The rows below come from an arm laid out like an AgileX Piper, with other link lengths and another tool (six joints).
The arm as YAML. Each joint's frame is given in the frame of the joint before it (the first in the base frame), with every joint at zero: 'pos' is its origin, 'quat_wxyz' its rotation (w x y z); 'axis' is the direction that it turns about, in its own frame. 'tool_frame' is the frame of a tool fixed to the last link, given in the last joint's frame.
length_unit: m
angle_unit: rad
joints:
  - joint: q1
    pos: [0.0, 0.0, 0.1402]
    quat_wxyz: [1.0, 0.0, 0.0, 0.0]
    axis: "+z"
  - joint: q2
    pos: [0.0, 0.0, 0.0]
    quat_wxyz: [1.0, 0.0, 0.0, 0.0]
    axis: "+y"
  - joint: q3
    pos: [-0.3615, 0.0, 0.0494]
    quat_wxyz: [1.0, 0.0, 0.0, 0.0]
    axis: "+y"
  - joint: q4
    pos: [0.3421, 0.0, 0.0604]
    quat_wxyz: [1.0, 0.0, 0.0, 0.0]
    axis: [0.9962, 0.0, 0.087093]
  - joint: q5
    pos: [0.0, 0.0, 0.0]
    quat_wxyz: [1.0, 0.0, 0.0, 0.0]
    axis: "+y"
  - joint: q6
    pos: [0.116, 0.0, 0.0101]
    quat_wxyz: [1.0, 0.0, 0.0, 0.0]
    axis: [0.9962, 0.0, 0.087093]
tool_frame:
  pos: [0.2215, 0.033, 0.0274]
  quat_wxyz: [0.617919, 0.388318, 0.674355, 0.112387]
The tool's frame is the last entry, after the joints.
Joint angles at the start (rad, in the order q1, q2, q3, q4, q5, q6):
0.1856 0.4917 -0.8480 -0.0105 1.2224 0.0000
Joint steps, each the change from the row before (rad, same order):
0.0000 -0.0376 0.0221 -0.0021 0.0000 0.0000
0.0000 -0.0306 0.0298 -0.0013 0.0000 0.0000
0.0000 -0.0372 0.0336 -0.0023 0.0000 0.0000
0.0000 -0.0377 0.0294 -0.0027 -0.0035 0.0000
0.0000 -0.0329 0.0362 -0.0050 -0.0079 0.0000
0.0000 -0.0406 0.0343 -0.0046 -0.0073 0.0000
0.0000 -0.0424 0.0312 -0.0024 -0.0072 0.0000
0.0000 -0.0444 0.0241 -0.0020 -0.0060 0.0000
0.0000 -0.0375 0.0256 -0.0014 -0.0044 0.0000
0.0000 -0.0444 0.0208 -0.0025 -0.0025 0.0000
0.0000 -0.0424 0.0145 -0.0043 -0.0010 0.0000
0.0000 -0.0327 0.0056 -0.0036 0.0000 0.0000
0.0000 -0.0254 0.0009 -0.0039 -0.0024 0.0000
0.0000 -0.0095 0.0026 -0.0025 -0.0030 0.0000
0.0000 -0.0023 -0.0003 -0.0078 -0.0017 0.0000
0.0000 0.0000 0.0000 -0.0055 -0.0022 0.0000
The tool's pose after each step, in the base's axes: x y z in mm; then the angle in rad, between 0 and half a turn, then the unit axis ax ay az. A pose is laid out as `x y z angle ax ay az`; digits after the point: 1 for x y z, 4 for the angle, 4 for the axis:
235.0 73.6 294.4 2.5502 0.3332 0.9421 -0.0384
229.2 72.1 285.4 2.5490 0.3334 0.9420 -0.0388
222.6 70.2 275.7 2.5449 0.3340 0.9418 -0.0389
217.4 68.3 269.0 2.5335 0.3353 0.9414 -0.0373
214.1 66.1 258.4 2.5273 0.3362 0.9410 -0.0384
210.1 63.9 250.2 2.5136 0.3378 0.9405 -0.0372
206.4 62.5 243.9 2.4966 0.3397 0.9399 -0.0338
202.8 61.2 241.5 2.4731 0.3424 0.9391 -0.0281
199.9 60.2 236.3 2.4584 0.3441 0.9386 -0.0247
196.4 58.8 234.4 2.4349 0.3469 0.9377 -0.0192
193.1 56.8 235.1 2.4083 0.3502 0.9366 -0.0139
190.4 55.1 238.4 2.3836 0.3534 0.9354 -0.0086
188.6 53.6 243.6 2.3590 0.3566 0.9342 -0.0034
188.5 52.8 244.8 2.3494 0.3579 0.9338 -0.0020
189.0 50.4 245.8 2.3425 0.3594 0.9332 -0.0045
189.7 48.8 246.4 2.3382 0.3603 0.9328 -0.0066

